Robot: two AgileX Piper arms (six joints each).
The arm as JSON. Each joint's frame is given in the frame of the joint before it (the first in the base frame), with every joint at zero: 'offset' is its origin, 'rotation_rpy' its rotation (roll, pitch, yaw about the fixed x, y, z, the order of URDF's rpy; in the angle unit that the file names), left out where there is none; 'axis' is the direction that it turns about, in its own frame. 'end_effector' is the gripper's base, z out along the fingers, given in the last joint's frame.
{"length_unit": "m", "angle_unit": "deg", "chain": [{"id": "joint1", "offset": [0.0, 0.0, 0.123], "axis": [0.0, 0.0, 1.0]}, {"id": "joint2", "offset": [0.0, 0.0, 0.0], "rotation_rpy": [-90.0, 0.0, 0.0], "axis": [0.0, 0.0, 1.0]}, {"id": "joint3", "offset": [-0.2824, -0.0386, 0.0], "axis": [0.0, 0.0, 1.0]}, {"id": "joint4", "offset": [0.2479, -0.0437, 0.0], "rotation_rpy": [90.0, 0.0, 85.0], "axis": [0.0, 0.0, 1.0]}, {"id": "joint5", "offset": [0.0, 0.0, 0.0], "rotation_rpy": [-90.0, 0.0, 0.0], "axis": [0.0, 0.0, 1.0]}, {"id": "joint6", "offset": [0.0, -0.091, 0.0], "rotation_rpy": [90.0, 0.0, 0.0], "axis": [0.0, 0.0, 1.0]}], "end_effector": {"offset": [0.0, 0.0, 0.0]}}
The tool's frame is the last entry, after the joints.
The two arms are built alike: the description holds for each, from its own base.
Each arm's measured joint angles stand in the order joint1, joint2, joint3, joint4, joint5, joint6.
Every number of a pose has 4 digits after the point. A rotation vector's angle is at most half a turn.
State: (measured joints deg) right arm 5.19 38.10 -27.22 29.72 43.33 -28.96; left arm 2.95 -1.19 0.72 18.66 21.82 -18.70
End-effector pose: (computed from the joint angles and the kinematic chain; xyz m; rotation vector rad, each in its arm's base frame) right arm 0.1103 0.0411 0.2630 -0.4027 2.2999 0.3981; left arm 0.0509 0.0135 0.1776 -0.1515 1.8316 0.1298
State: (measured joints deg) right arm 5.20 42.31 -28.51 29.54 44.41 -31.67; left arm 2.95 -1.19 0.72 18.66 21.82 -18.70
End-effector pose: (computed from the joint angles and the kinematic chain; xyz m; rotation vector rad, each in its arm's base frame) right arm 0.1207 0.0425 0.2603 -0.4655 2.3514 0.3910; left arm 0.0509 0.0135 0.1776 -0.1515 1.8316 0.1298
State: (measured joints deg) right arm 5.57 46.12 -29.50 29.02 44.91 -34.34; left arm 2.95 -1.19 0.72 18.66 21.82 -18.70
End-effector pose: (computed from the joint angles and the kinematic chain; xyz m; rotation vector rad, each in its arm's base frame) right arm 0.1303 0.0440 0.2563 -0.5364 2.3915 0.3784; left arm 0.0509 0.0135 0.1776 -0.1515 1.8316 0.1298
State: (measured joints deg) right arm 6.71 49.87 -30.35 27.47 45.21 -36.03; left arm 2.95 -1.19 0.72 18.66 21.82 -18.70
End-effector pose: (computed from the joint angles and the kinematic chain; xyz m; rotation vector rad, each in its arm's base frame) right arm 0.1390 0.0463 0.2506 -0.6174 2.4345 0.3599; left arm 0.0509 0.0135 0.1776 -0.1515 1.8316 0.1298
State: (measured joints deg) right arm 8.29 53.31 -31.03 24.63 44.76 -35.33; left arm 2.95 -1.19 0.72 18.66 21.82 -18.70
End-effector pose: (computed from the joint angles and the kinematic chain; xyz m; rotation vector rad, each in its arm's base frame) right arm 0.1471 0.0484 0.2442 -0.6716 2.4802 0.3287; left arm 0.0509 0.0135 0.1776 -0.1515 1.8316 0.1298
